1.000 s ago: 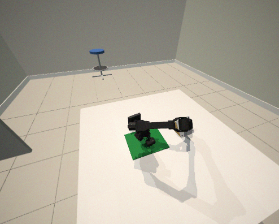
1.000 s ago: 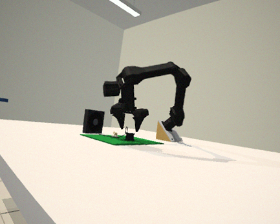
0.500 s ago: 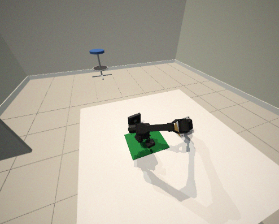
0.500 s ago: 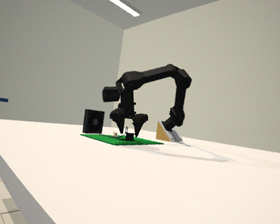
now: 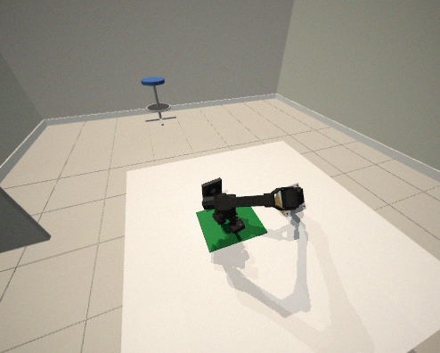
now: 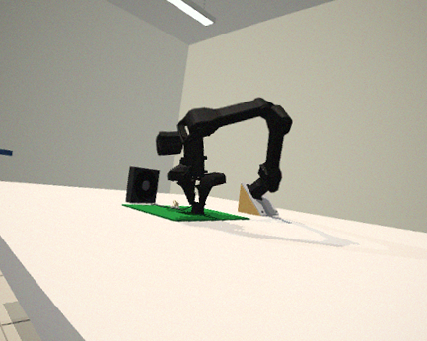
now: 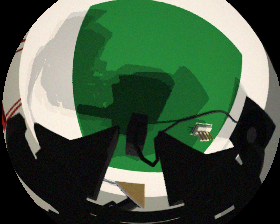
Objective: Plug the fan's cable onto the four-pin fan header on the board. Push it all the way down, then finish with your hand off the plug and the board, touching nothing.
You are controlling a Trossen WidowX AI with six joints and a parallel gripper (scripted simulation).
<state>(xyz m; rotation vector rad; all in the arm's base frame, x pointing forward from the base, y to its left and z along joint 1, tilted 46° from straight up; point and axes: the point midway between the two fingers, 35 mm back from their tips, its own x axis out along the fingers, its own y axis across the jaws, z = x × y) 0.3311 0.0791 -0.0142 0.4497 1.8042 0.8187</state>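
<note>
Now: gripper tip 10 mm short of the green board, 30 mm to the left of it and 40 mm above it. Round my gripper tip: black plug (10 mm behind); four-pin header (100 mm to the right, 20 mm below); black fan (40 mm ahead, 220 mm to the right, 30 mm above).
</note>
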